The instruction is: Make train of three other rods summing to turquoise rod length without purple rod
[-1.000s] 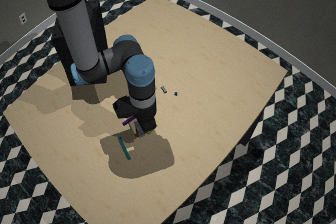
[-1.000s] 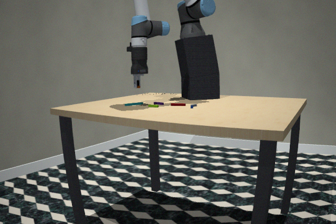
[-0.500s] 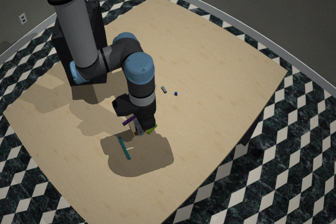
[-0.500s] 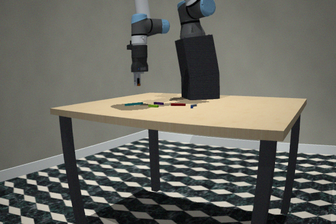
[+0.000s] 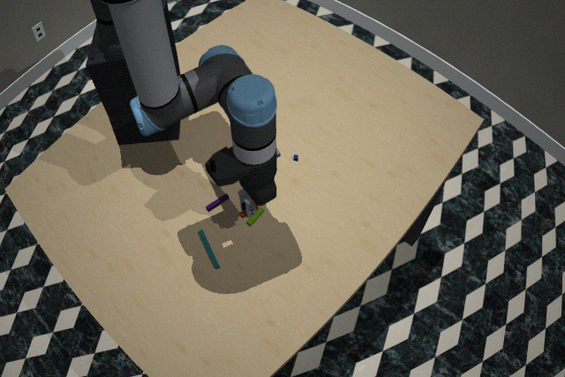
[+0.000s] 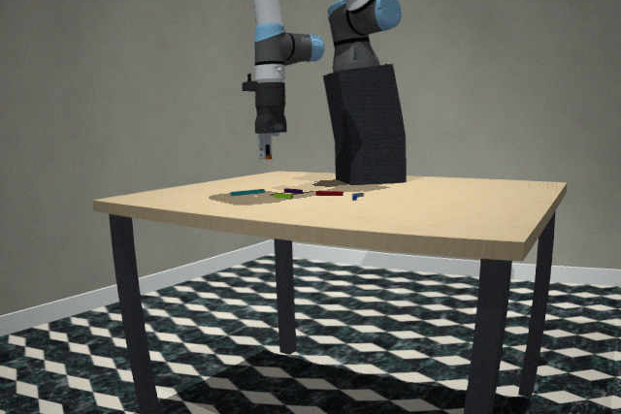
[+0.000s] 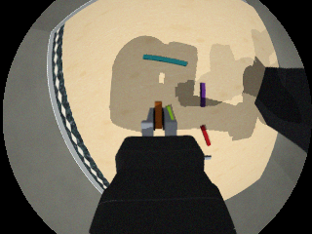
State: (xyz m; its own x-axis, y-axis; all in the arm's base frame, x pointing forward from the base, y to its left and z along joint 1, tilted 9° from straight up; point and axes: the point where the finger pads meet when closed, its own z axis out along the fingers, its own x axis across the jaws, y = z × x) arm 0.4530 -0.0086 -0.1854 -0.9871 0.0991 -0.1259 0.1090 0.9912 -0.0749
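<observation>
Right now the blue rod is 21 cm to the left of my hand, 11 cm below it and 9 cm behind it. Round my hand: orange rod: 1 cm below; lime rod: 11 cm below, 3 cm to the left, 3 cm behind; turquoise rod: 11 cm below, 10 cm to the right, 3 cm behind.
</observation>
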